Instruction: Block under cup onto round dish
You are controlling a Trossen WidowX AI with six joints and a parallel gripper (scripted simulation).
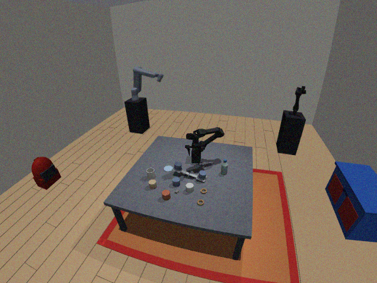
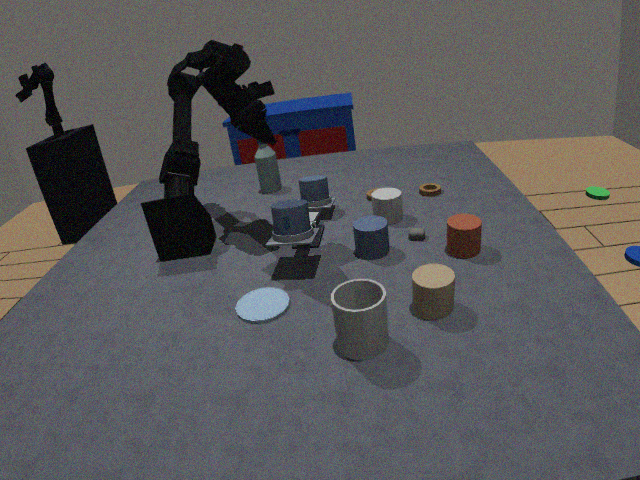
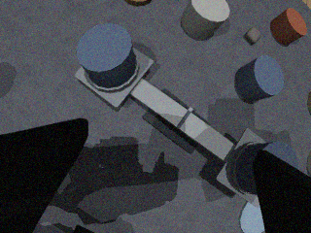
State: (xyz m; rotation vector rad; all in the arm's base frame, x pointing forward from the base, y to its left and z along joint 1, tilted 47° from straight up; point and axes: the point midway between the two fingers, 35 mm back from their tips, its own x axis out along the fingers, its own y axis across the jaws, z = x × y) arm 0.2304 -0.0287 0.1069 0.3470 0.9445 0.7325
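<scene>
Right now the grey block is 180 mm below my gripper tip, 100 mm to the left of it and 60 mm ahead of it. The rest, counted from my gripper tip: pale bottle: 290 mm to the left, 110 mm below, 100 mm behind; white cylinder: 250 mm ahead, 180 mm below, 20 mm to the left; small balance: 200 mm below, 60 mm ahead, 40 mm to the right.
</scene>
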